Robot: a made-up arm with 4 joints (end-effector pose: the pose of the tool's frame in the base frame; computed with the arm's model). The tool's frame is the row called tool.
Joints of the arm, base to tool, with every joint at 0 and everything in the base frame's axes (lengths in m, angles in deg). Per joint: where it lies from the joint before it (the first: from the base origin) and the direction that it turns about. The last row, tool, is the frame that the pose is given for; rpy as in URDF.
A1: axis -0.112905 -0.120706 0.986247 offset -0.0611 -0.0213 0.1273
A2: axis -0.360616 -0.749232 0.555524 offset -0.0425 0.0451 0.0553
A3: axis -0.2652 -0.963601 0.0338 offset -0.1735 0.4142 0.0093
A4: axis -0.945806 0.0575 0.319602 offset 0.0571 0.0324 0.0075
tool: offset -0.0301 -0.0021 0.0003 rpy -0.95 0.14 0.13
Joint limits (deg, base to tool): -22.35..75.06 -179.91..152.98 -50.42..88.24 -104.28..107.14
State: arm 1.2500 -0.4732 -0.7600 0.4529
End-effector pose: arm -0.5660 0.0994 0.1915 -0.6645 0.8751 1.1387
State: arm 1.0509 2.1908 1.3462 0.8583
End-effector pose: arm -0.0164 -0.0443 -0.2948 -1.0420 2.4532 -0.0824
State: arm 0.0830 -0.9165 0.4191 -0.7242
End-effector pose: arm 0.0158 0.4496 0.3533 0.7149 0.1317 -0.7431
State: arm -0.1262 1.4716 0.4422 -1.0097
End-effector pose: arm -0.2780 0.2121 -0.2218 0.4086 -1.0434 1.1385
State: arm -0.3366 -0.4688 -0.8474 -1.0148
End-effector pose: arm 0.0679 0.4661 0.3074 1.3299 0.8799 -1.3747
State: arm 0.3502 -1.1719 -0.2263 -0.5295
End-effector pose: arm -0.0233 0.4455 0.3301 0.6686 0.9875 -0.7676
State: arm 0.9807 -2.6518 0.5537 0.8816
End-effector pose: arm 0.1351 0.3309 0.0287 -0.7545 1.6716 0.1741
